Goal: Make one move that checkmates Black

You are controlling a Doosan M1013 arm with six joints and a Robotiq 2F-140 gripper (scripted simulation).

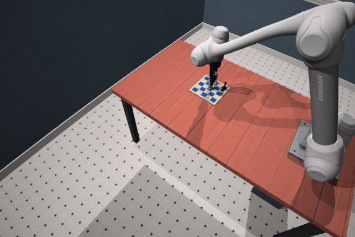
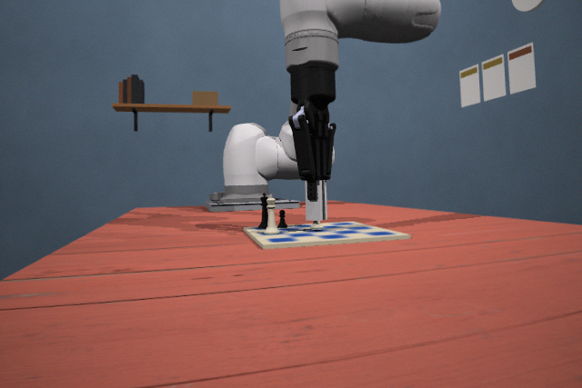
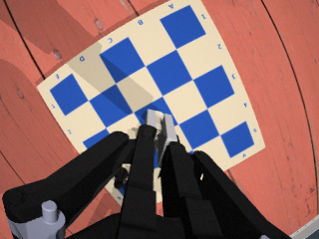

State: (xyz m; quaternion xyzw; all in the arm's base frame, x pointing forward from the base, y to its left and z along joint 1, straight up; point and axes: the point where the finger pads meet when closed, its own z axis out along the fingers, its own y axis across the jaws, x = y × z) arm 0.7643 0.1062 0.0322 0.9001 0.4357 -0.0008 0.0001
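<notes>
The chessboard is 50 mm below my hand. The rest, counted from my hand: black pawn 70 mm behind, 50 mm to the right, 40 mm below; then black king 70 mm behind, 80 mm to the right, 20 mm below; then tall white piece 10 mm ahead, 80 mm to the right, 20 mm below.
</notes>
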